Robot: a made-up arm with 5 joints.
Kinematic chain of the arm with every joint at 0, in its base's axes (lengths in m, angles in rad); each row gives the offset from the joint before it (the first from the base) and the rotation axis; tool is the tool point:
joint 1: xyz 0 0 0.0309 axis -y
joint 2: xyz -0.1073 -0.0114 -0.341 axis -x
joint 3: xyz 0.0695 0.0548 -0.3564 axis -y
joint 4: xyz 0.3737 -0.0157 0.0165 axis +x
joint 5: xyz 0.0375 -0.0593 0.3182 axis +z
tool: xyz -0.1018 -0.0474 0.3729
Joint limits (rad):
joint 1: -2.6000..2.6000
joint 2: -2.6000..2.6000
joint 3: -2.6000..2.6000
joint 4: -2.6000..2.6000
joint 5: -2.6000..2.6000
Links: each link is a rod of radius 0.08 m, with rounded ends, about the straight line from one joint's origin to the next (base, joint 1, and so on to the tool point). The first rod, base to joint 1, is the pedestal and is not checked.
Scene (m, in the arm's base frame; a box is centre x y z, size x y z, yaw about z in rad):
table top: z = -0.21
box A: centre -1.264 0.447 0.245 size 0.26 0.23 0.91 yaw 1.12
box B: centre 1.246 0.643 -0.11 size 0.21 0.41 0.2 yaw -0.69
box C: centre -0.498 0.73 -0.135 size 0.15 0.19 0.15 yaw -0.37
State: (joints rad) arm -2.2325 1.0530 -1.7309 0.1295 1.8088
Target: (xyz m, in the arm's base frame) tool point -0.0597 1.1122 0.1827
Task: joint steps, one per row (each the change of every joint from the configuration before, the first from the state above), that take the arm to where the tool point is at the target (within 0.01 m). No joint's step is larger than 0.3 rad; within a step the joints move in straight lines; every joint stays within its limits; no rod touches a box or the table.
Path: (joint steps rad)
1: -0.1209 -0.2409 -0.0916 -0.2111 0.0592
2: -0.1209 -0.2410 -0.0916 -0.2111 0.0592
3: -0.1209 -0.2409 -0.0916 -0.2111 0.0593
4: 0.0389 -0.2817 -0.0274 -0.1823 -0.0627
5: 0.0388 -0.2816 -0.0275 -0.1823 -0.0626
6: 0.0389 -0.2817 -0.0274 -0.1823 -0.0627
7: 0.0388 -0.2816 -0.0274 -0.1823 -0.0626
8: 0.0388 -0.2817 -0.0275 -0.1823 -0.0627

